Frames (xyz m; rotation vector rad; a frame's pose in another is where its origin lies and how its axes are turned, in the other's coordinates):
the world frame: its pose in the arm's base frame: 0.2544 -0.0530 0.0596 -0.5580 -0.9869 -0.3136
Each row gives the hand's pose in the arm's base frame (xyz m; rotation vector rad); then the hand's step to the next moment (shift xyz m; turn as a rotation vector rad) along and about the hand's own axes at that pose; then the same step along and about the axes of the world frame.
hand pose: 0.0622 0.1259 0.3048 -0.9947 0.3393 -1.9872
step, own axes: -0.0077 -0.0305 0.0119 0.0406 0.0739 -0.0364
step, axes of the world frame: 0.0144 0.0116 0.0281 -0.0358 -0.0513 -0.0672
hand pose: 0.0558 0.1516 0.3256 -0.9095 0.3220 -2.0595
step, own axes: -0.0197 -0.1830 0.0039 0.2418 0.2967 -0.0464
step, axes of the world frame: 0.0227 0.0299 0.1802 -0.0302 -0.2617 -0.2815
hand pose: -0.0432 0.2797 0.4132 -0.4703 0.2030 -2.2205
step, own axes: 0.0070 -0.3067 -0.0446 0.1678 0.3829 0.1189
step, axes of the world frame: -0.0803 0.0213 0.2987 0.1492 -0.2064 -0.3522
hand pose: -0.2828 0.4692 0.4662 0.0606 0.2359 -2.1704
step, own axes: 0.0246 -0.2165 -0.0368 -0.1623 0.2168 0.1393
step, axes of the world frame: -0.1074 -0.0042 0.1931 0.2523 0.0846 -0.1481
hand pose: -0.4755 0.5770 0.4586 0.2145 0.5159 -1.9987
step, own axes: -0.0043 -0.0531 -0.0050 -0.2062 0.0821 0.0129
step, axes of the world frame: -0.0141 -0.0039 0.0515 0.1441 0.1685 -0.0166
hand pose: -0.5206 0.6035 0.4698 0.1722 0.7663 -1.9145
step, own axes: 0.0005 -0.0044 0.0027 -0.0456 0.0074 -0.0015
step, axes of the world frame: 0.0015 -0.0034 0.0036 0.0276 0.0364 0.0071
